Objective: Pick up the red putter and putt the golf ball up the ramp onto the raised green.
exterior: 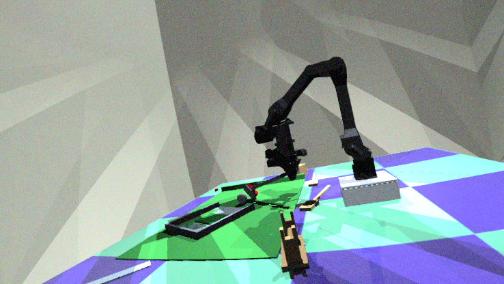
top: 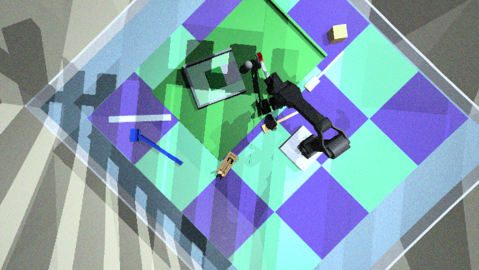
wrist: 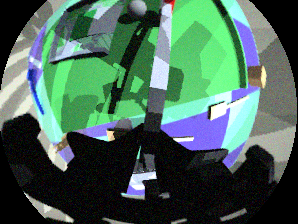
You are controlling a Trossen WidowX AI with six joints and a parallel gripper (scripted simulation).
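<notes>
Right now the red putter is 12 cm ahead of my gripper tip and 3 cm to the right of it. Also, from my gripper tip: golf ball (23 cm ahead, 5 cm below); then low dark wall (30 cm to the right, 28 cm ahead, 6 cm below); then wooden stand (36 cm to the left, 9 cm behind, 4 cm below).
</notes>
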